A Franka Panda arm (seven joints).
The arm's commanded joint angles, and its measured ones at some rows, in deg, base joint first. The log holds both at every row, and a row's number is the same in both.
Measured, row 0:
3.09 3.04 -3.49 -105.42 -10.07 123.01 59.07
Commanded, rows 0 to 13:
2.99 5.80 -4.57 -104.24 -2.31 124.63 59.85
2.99 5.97 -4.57 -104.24 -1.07 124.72 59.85
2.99 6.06 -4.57 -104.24 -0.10 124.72 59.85
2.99 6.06 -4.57 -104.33 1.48 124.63 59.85
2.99 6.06 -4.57 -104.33 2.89 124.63 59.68
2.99 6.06 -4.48 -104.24 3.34 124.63 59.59
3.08 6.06 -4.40 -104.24 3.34 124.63 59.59
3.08 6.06 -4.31 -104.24 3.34 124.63 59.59
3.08 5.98 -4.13 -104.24 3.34 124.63 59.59
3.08 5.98 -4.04 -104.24 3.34 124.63 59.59
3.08 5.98 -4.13 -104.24 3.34 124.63 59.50
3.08 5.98 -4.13 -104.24 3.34 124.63 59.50
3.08 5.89 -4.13 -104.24 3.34 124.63 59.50
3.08 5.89 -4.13 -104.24 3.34 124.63 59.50
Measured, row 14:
3.32 5.91 -4.55 -104.85 2.47 124.37 59.34
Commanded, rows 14 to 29:
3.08 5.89 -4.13 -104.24 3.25 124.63 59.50
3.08 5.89 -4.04 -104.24 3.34 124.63 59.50
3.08 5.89 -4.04 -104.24 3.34 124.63 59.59
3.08 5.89 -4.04 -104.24 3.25 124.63 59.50
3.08 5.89 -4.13 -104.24 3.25 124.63 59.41
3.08 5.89 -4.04 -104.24 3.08 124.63 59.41
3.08 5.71 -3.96 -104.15 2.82 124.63 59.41
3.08 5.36 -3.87 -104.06 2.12 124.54 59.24
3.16 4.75 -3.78 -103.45 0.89 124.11 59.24
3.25 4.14 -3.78 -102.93 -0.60 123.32 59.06
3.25 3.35 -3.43 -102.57 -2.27 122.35 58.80
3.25 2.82 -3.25 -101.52 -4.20 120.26 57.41
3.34 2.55 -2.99 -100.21 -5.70 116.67 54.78
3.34 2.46 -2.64 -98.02 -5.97 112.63 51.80
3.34 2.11 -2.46 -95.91 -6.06 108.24 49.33
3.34 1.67 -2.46 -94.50 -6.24 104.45 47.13
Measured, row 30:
3.50 2.84 -3.24 -99.57 -4.74 114.86 53.55
